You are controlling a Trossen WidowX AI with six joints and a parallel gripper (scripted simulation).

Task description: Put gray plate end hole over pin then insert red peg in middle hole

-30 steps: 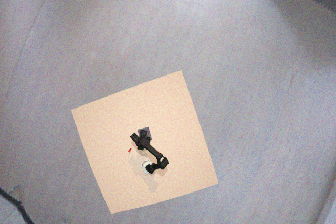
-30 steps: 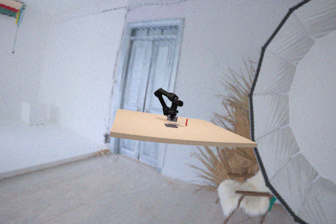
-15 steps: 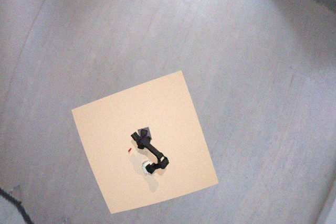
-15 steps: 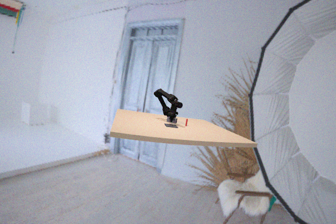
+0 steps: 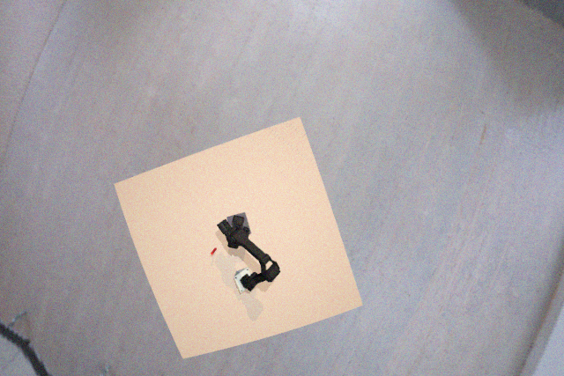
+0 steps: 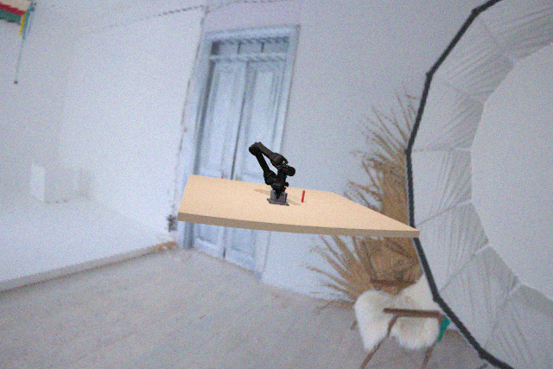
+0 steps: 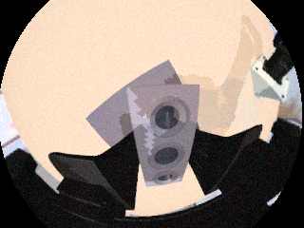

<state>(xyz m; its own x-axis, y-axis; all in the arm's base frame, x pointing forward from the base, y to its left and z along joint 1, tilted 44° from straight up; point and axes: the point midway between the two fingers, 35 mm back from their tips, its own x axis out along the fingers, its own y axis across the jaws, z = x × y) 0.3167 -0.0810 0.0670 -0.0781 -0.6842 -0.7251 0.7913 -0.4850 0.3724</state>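
Now: gripper tip 30 mm below the gray plate. From my gripper tip the other things lie so: base: 10 mm ahead, 10 mm to the left, 20 mm below; then red peg: 60 mm behind, 200 mm to the left, 20 mm above.
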